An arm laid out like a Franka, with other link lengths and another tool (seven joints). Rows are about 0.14 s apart.
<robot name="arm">
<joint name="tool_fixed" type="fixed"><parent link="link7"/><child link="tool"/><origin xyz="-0.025 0.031 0.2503" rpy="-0.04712 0 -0.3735"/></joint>
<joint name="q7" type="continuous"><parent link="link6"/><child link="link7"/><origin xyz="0.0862 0 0" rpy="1.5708 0 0"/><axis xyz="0 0 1"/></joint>
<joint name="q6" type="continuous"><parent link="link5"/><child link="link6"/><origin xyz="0 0 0" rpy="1.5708 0 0"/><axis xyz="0 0 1"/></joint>
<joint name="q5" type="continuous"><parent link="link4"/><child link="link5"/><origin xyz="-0.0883 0.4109 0" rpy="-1.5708 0 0"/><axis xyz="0 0 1"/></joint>
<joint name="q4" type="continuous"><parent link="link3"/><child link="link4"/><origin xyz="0.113 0 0" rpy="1.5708 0 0"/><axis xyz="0 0 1"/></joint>
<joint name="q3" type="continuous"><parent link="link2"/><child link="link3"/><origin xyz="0 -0.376 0" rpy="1.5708 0 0"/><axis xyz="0 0 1"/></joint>
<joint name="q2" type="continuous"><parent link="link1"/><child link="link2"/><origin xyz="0 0 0" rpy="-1.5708 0 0"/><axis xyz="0 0 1"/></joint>
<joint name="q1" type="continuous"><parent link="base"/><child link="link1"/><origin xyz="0 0 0.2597"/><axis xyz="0 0 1"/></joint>
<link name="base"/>
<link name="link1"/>
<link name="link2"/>
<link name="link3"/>
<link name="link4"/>
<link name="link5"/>
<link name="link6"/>
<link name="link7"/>
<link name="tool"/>
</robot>
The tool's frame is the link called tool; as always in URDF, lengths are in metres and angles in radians. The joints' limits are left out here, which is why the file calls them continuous.
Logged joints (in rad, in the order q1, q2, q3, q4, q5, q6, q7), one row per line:
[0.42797 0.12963 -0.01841 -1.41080 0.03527 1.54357 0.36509]
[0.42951 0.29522 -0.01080 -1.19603 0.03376 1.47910 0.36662]
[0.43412 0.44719 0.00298 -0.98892 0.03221 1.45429 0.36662]
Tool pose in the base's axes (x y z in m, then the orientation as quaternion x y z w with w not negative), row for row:
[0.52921 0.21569 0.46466 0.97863 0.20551 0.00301 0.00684]
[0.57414 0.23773 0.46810 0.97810 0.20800 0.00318 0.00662]
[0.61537 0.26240 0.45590 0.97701 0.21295 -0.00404 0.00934]
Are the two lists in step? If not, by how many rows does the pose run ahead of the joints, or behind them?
The pose runs 1 row behind the joints: the pose in row i belongs to the joints in row i - 1.
